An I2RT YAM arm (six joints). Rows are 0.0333 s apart.
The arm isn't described. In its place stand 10 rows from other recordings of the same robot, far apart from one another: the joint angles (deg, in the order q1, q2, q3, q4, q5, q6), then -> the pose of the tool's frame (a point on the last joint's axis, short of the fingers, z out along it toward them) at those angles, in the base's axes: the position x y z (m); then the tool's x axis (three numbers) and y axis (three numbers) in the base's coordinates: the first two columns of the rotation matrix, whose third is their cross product.
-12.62 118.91 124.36 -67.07 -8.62 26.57 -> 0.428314, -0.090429, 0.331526, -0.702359, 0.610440, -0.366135, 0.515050, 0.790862, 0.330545
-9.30 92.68 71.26 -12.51 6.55 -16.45 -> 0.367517, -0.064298, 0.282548, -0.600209, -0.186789, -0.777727, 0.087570, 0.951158, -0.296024
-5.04 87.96 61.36 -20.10 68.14 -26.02 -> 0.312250, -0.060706, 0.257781, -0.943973, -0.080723, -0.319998, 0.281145, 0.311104, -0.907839
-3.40 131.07 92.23 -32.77 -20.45 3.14 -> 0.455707, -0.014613, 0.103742, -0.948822, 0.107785, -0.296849, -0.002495, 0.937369, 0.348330
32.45 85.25 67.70 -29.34 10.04 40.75 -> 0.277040, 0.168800, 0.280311, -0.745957, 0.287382, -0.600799, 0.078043, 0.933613, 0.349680
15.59 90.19 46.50 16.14 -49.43 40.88 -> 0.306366, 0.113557, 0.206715, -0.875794, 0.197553, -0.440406, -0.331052, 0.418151, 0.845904
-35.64 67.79 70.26 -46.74 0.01 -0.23 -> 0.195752, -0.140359, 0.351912, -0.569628, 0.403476, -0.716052, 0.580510, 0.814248, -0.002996
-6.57 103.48 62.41 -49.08 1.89 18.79 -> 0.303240, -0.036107, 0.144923, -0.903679, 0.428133, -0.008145, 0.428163, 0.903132, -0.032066
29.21 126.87 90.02 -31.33 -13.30 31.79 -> 0.389493, 0.227153, 0.124921, -0.978256, 0.040417, -0.203423, -0.040241, 0.925200, 0.377340
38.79 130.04 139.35 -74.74 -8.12 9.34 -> 0.361106, 0.296685, 0.315112, -0.807555, -0.442931, -0.389444, -0.542091, 0.817563, 0.194237
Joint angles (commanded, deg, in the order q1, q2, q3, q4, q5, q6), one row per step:
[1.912 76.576 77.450 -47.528 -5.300 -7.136]
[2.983 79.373 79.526 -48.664 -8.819 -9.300]
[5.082 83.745 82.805 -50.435 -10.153 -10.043]
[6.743 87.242 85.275 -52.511 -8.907 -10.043]
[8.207 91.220 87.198 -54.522 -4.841 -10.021]
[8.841 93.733 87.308 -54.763 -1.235 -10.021]
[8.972 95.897 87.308 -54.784 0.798 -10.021]
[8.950 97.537 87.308 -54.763 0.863 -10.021]
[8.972 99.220 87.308 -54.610 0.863 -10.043]
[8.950 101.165 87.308 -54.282 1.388 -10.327]
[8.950 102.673 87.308 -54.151 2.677 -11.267]
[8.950 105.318 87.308 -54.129 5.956 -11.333]
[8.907 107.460 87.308 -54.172 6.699 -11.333]
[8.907 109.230 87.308 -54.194 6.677 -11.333]
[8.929 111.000 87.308 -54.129 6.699 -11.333]
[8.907 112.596 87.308 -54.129 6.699 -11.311]
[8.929 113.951 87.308 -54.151 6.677 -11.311]
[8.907 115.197 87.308 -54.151 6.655 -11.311]
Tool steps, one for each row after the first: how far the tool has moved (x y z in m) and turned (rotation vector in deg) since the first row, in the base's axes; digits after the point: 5 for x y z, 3 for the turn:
[0.01018 0.00790 -0.00258 1.080 1.638 5.030]
[0.02587 0.02073 -0.00771 1.507 4.429 8.527]
[0.03717 0.03021 -0.01453 0.388 7.517 9.346]
[0.04990 0.03772 -0.02770 -3.134 11.410 8.280]
[0.05839 0.04048 -0.04130 -6.322 13.837 6.823]
[0.06565 0.04114 -0.05356 -8.218 15.885 5.866]
[0.07088 0.04179 -0.06299 -8.443 17.492 5.891]
[0.07615 0.04275 -0.07272 -8.622 19.009 6.010]
[0.08224 0.04324 -0.08405 -9.386 20.560 6.027]
[0.08655 0.04311 -0.09305 -11.128 21.776 6.219]
[0.09323 0.04211 -0.10913 -14.277 24.178 4.770]
[0.09787 0.04209 -0.12246 -15.180 26.299 4.559]
[0.10127 0.04263 -0.13363 -15.380 28.073 4.747]
[0.10448 0.04327 -0.14486 -15.612 29.756 4.925]
[0.10700 0.04352 -0.15509 -15.788 31.339 5.041]
[0.10884 0.04397 -0.16384 -15.939 32.701 5.207]
[0.11043 0.04408 -0.17192 -16.060 33.939 5.317]

